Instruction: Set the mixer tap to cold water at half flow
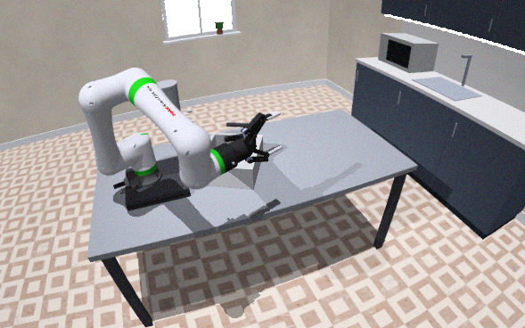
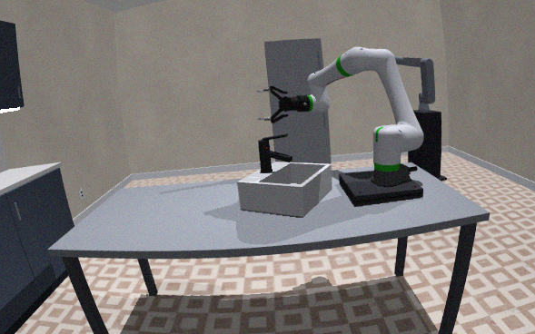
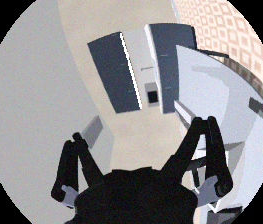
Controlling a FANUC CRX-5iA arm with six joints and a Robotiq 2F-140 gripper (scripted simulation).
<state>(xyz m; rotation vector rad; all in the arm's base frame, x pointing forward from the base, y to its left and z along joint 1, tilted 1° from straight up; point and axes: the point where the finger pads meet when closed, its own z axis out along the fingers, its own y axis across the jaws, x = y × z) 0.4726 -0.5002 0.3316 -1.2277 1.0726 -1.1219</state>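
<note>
Now: the lever 350 mm to the left of my hand and 120 mm below it. The rest, counted from my hand: white basin 40 mm behind, 400 mm to the left, 360 mm below.
</note>
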